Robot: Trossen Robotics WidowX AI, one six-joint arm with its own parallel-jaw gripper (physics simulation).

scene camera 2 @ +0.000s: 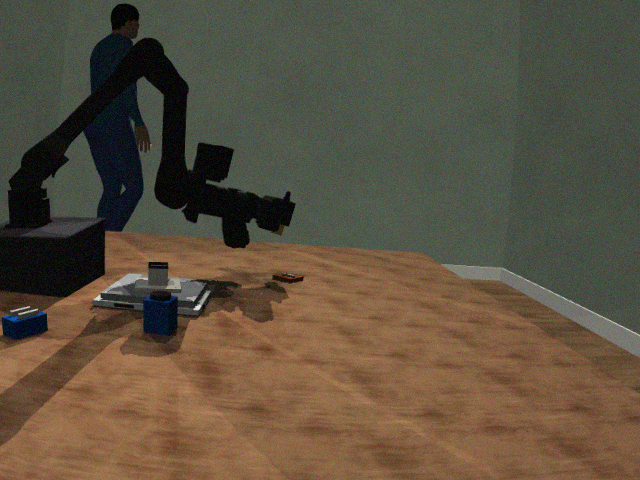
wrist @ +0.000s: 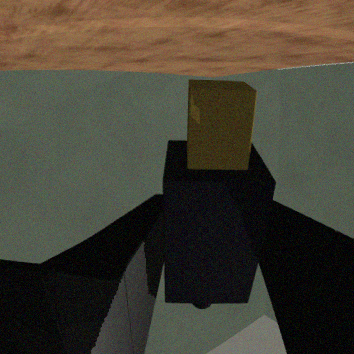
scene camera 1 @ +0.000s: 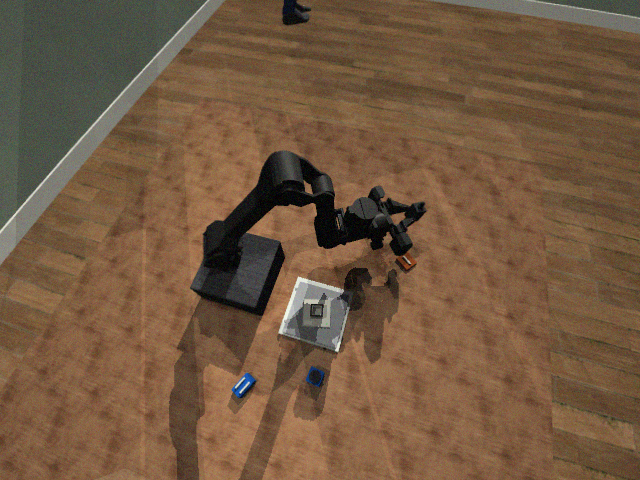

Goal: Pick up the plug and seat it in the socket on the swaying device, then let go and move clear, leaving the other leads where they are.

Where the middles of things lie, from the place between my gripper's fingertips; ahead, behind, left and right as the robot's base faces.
Now: the device (scene camera 1: 316, 313) 19 cm behind my hand, 30 cm to the right of it and 9 cm below it.
